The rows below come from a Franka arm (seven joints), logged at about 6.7 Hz.
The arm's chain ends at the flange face. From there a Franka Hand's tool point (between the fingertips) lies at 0.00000 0.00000 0.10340 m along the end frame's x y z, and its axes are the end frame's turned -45 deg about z.
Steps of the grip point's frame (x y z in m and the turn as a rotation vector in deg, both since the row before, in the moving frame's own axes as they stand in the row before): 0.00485 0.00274 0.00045 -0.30 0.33 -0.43; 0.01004 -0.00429 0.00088 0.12 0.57 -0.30; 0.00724 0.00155 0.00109 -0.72 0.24 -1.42; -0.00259 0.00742 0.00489 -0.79 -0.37 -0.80; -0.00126 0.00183 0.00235 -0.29 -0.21 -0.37; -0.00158 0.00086 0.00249 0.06 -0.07 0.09; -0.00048 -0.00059 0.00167 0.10 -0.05 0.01
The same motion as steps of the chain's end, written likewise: 0.00456 -0.00145 0.00045 0.02 0.45 -0.43; 0.00349 -0.00925 0.00089 0.49 0.32 -0.30; 0.00498 -0.00462 0.00110 -0.34 0.68 -1.42; 0.00287 0.00560 0.00490 -0.82 0.30 -0.80; 0.00030 0.00155 0.00235 -0.35 0.06 -0.37; -0.00034 0.00171 0.00249 -0.01 -0.09 0.09; -0.00057 -0.00001 0.00167 0.04 -0.11 0.01
